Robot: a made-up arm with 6 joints. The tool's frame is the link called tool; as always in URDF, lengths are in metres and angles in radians.
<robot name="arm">
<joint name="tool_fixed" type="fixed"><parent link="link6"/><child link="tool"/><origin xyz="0 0 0"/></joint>
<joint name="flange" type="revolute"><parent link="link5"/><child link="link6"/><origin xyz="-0.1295 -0.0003 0" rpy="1.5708 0 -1.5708"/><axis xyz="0 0 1"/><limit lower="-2.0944" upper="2.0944" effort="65" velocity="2.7"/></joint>
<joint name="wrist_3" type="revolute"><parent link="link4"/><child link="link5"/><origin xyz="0 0 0" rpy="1.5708 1.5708 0"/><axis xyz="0 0 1"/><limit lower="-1.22" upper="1.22" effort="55" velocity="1.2"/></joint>
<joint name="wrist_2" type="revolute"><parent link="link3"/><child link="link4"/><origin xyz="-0.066 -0.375 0" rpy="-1.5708 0 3.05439"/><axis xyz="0 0 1"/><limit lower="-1.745" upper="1.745" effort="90" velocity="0.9"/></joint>
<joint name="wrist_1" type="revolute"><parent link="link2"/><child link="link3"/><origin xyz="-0.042 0.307 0"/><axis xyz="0 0 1"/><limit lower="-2.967" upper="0" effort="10" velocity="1.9"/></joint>
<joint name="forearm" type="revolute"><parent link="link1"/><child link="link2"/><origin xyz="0 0 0" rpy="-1.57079 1.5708 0"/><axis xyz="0 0 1"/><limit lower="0" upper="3.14" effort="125" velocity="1.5"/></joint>
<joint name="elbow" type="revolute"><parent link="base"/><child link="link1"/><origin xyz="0 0 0.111"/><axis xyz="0 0 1"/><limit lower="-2.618" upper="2.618" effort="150" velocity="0.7"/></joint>
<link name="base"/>
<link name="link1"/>
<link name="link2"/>
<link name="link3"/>
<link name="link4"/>
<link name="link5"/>
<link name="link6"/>
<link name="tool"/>
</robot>
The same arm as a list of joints. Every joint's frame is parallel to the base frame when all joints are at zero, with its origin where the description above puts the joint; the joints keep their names.
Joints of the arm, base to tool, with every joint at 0 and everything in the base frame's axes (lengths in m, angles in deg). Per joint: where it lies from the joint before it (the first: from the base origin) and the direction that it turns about. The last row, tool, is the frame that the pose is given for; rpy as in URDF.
elbow: axis +z offset 0 0 0.111
forearm: axis +y offset 0 0 0
wrist_1: axis +y offset -0.307 0 0.042
wrist_2: axis 0.9962 0 0.0871 offset 0.375 0 0.066
wrist_3: axis +y offset 0 0 0
flange: axis 0.9962 0 0.0871 offset 0.129 0 0.011
tool: offset 0 0 0 rpy 0 85 0
Joint limits (deg, base to tool): -150..150 0..179.91 -170..0 -99.98..99.98 -69.9..69.9 -120..120

